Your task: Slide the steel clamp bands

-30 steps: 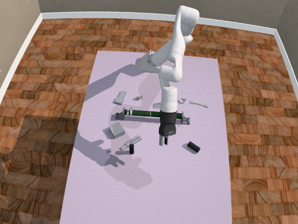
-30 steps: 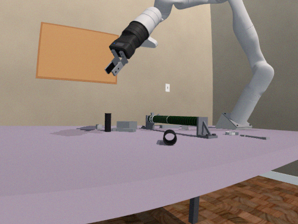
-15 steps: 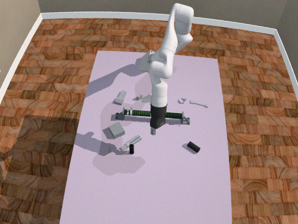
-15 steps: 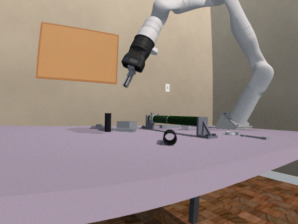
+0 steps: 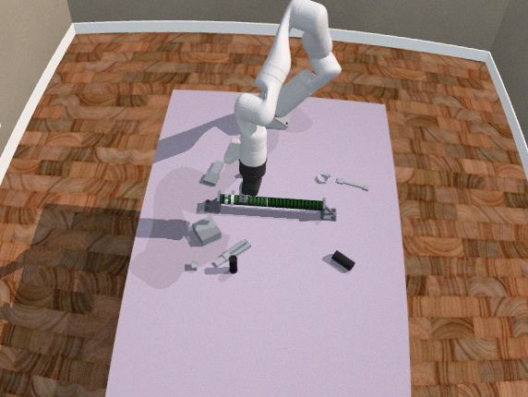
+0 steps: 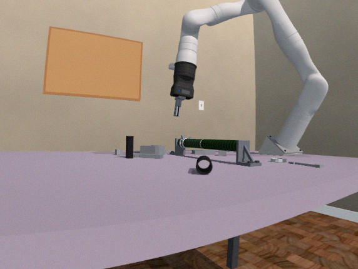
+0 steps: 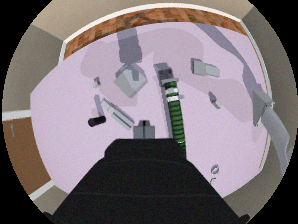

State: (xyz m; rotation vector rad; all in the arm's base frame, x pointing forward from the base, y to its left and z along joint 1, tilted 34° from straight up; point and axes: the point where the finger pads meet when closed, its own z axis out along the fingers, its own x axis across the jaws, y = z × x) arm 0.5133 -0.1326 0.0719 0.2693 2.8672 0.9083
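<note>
My hand is 40 mm short of the grey block, 110 mm to the left of it and 140 mm above it. The rest, counted from my hand: black cylinder 170 mm ahead, 10 mm to the right, 130 mm below; then flat wrench 210 mm behind, 370 mm to the left, 160 mm below.
</note>
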